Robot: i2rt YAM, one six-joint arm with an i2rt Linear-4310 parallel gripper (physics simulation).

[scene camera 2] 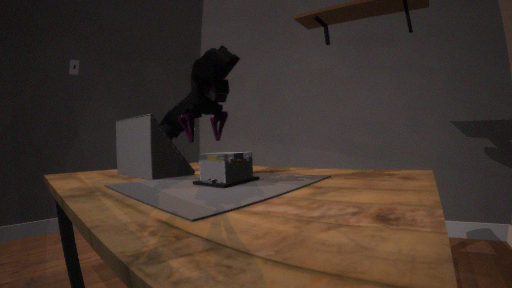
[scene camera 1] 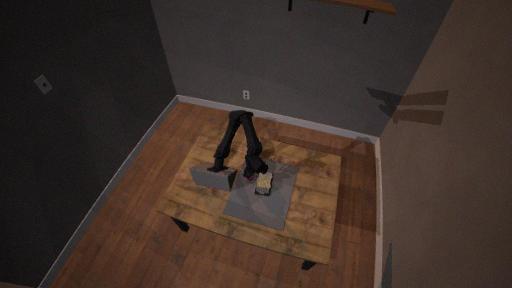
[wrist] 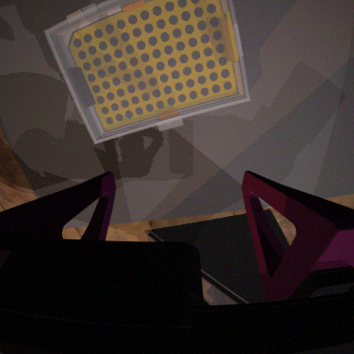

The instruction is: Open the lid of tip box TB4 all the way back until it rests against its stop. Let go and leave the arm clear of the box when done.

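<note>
The tip box is whitish with a yellow perforated rack and stands upright on a thin dark base. Its see-through lid lies flat over the top and looks closed; a small tab shows on the side nearest the fingers in the wrist view. No TB4 label can be read. My gripper is open with nothing between its magenta fingers. It hangs above and to the left of the box in scene camera 2, apart from it.
The box stands on a grey mat on the wooden table. A grey wedge-shaped block stands left of the mat, close to the arm's base. A wall shelf is high behind.
</note>
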